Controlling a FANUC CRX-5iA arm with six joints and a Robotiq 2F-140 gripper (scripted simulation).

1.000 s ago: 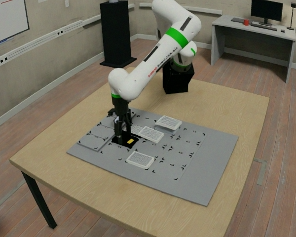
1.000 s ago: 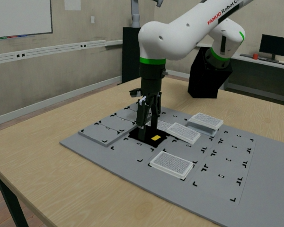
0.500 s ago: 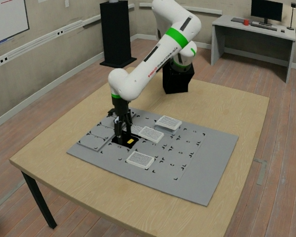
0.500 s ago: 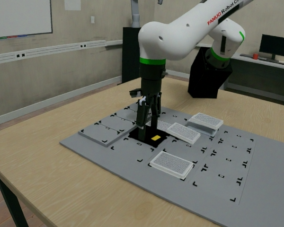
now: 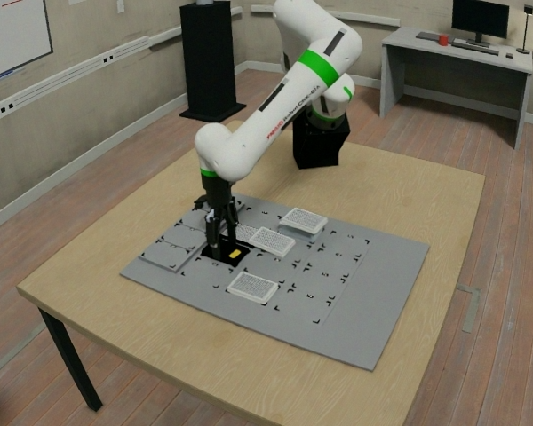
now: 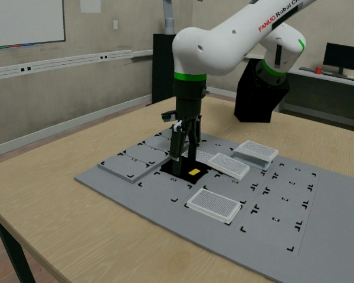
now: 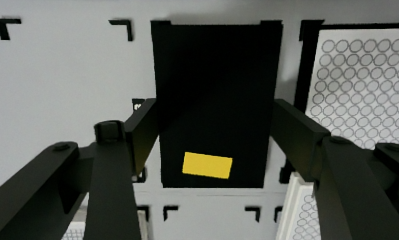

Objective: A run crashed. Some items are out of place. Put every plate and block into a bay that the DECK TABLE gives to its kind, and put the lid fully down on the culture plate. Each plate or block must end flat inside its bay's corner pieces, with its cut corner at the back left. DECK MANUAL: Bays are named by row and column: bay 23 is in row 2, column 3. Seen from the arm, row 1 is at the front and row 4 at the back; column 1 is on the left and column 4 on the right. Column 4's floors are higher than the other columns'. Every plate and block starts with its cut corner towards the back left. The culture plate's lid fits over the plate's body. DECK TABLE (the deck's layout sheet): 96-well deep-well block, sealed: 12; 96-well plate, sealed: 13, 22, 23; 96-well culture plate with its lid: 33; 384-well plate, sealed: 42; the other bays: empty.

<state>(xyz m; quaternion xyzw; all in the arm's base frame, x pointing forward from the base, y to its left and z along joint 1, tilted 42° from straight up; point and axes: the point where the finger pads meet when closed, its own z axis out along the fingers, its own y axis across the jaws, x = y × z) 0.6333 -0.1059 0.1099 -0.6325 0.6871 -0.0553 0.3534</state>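
Right now the lid is 2 cm below my hand. The rest, counted from my hand: 384-well plate: 10 cm ahead, 17 cm to the left, 3 cm below; then bay label 43: 6 cm ahead, 4 cm below; then 96-well plate: 11 cm behind, 1 cm to the right, 3 cm below.
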